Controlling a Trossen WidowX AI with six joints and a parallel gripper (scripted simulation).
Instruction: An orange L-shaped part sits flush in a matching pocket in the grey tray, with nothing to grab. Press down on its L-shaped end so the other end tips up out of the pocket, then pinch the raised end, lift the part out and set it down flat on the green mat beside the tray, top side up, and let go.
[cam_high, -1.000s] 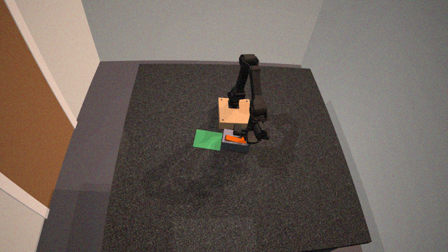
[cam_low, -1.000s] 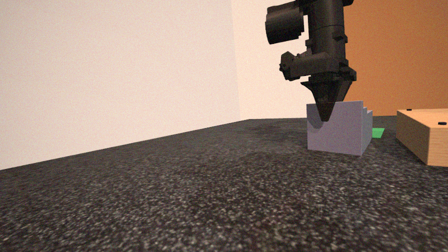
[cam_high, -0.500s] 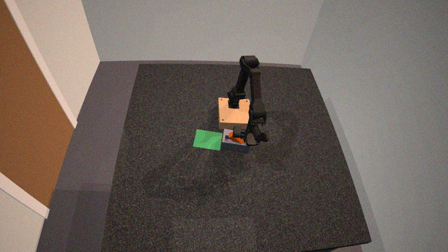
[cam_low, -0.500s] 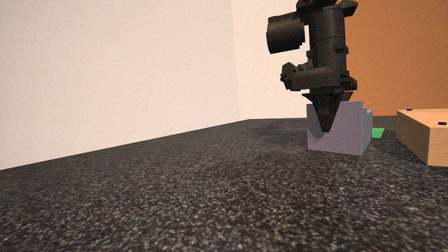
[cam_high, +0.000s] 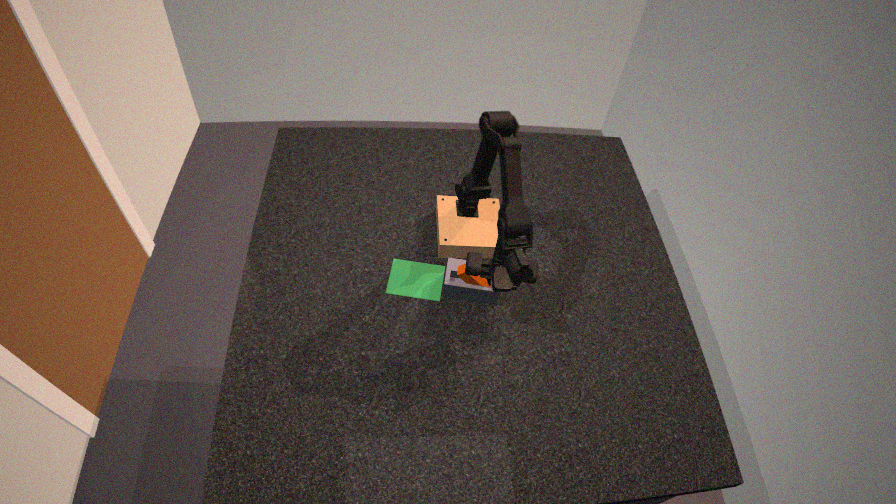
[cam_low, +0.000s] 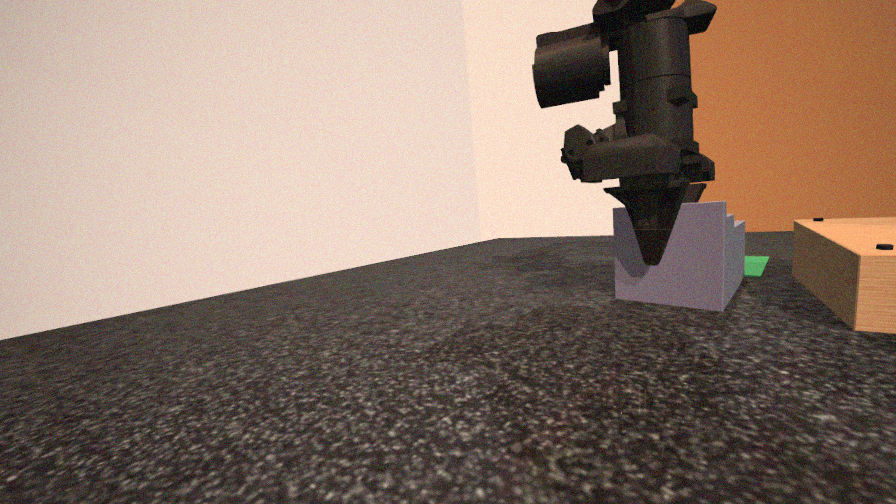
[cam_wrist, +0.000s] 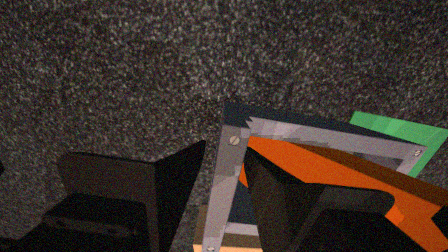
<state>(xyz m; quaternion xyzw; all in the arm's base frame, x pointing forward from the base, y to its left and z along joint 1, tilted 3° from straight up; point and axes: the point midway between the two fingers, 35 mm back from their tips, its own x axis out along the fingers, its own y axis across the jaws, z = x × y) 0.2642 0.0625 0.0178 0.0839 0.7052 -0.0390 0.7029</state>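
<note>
The orange L-shaped part is 5 cm to the right of my gripper tip, 2 cm behind it and 1 cm above it. Also, from my gripper tip: green mat 22 cm to the right, 5 cm below, 5 cm behind.
</note>
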